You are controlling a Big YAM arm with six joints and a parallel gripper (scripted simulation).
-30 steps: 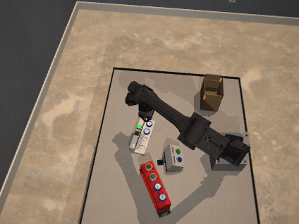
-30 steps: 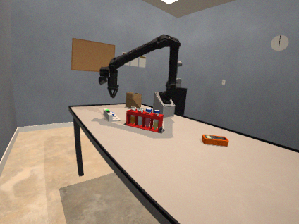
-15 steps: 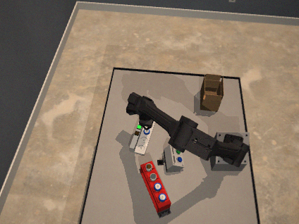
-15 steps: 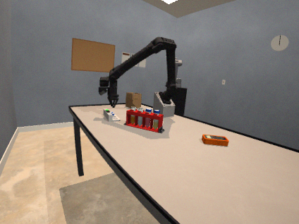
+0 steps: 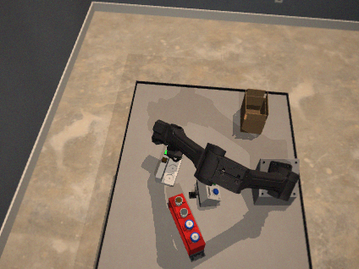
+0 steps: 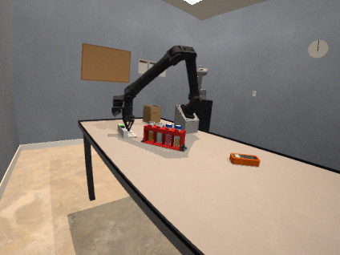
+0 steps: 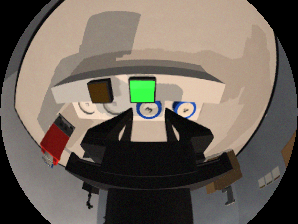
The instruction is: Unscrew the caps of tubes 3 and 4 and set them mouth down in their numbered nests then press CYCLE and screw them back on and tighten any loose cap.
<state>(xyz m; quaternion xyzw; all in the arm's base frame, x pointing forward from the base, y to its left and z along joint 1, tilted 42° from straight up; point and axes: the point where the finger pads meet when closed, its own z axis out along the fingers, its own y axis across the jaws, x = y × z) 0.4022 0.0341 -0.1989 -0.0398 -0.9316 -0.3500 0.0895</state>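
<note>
Now: the blue tube cap 50 mm to the right of my hand, 20 mm below it and 10 mm behind it. Round my hand: green key 180 mm behind, 120 mm to the left, 40 mm above; then key housing 160 mm behind, 150 mm to the left, 20 mm above; then blue key 190 mm behind, 170 mm to the left, 40 mm above.
</note>
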